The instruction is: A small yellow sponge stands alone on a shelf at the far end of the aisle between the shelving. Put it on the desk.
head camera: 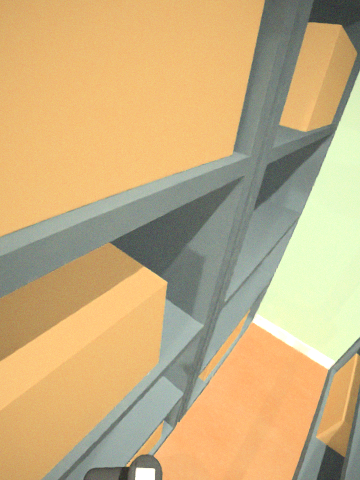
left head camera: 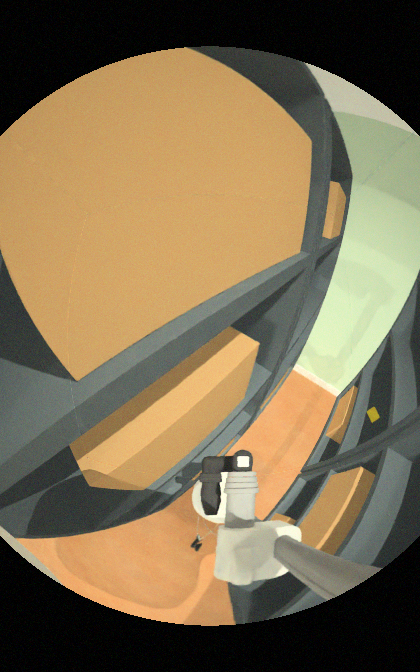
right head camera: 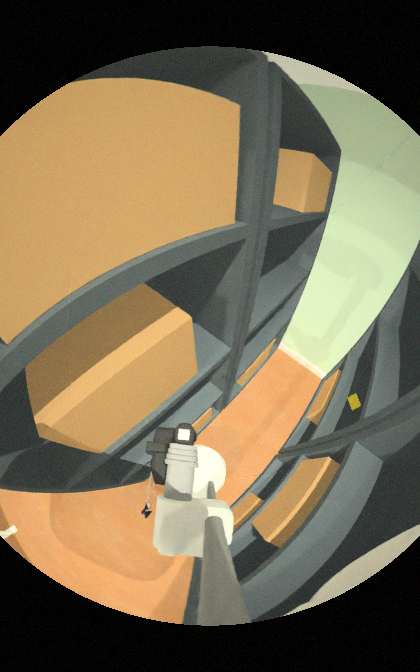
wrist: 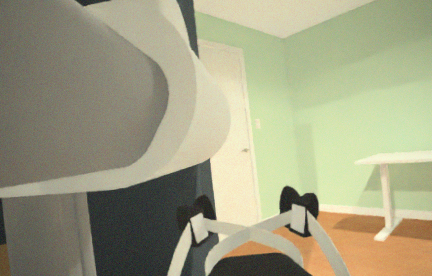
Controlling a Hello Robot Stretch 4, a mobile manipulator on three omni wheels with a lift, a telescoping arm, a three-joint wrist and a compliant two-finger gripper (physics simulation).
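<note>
The small yellow sponge sits on a shelf of the right-hand shelving near the far end of the aisle, in both side head views. In the wrist view my gripper is open, its two black fingertips apart and nothing between them. The gripper also shows small in the left head view and the right head view, low beside the base and far from the sponge. Part of the white desk shows at the right of the wrist view.
The left-hand shelving stands very close, with large orange-brown boxes. The right-hand shelving also holds boxes. The orange aisle floor runs between them to a green wall. A white door shows in the wrist view.
</note>
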